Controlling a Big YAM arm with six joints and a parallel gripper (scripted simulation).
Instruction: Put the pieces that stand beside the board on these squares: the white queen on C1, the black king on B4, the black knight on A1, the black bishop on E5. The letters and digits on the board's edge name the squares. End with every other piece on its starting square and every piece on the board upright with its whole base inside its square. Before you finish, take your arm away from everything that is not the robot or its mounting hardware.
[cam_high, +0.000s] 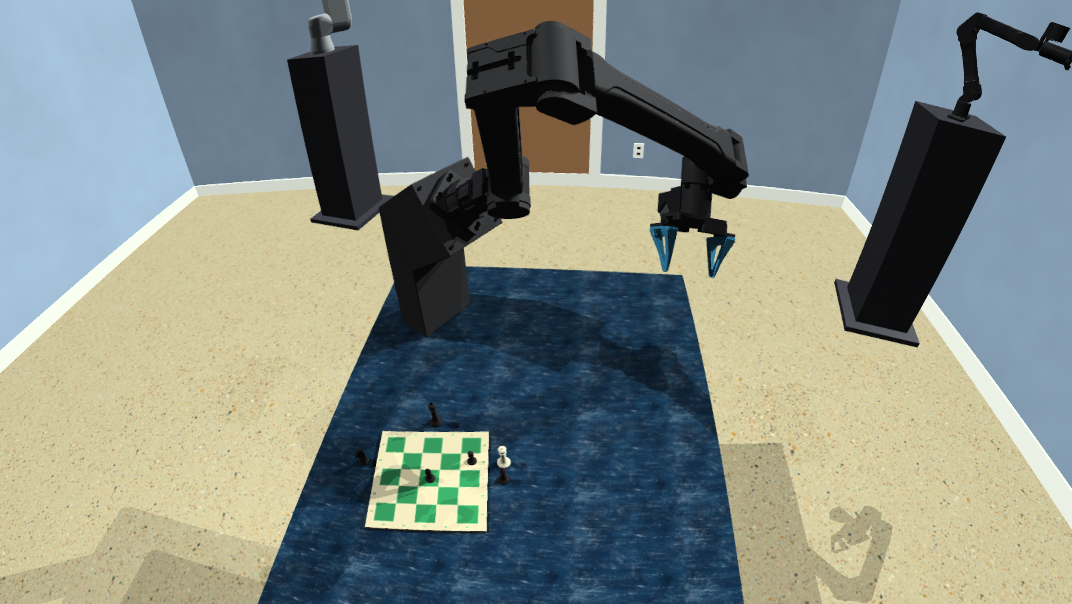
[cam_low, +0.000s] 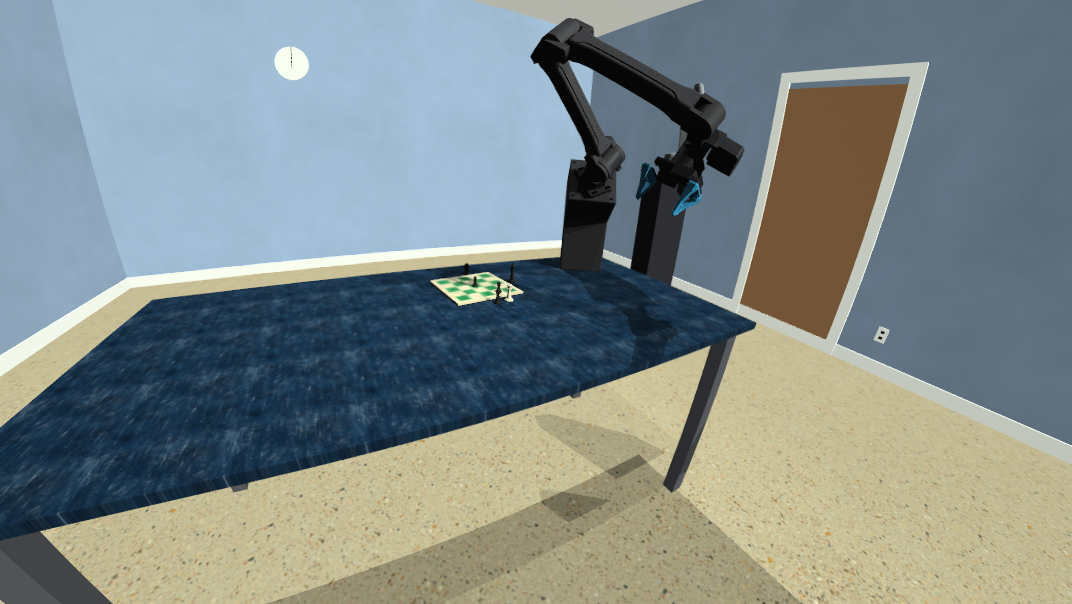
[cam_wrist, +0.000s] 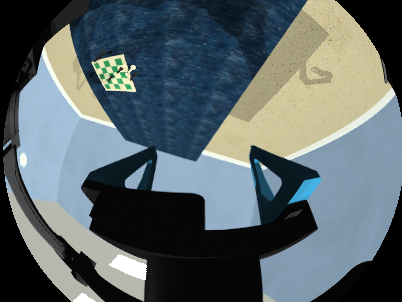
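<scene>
My hand is 27 cm short of the white queen, 25 cm to the left of it and 30 cm above it. Round my hand: black king: 23 cm ahead, 42 cm to the right, 29 cm below; then cream board: 36 cm ahead, 37 cm to the right, 32 cm below.
</scene>
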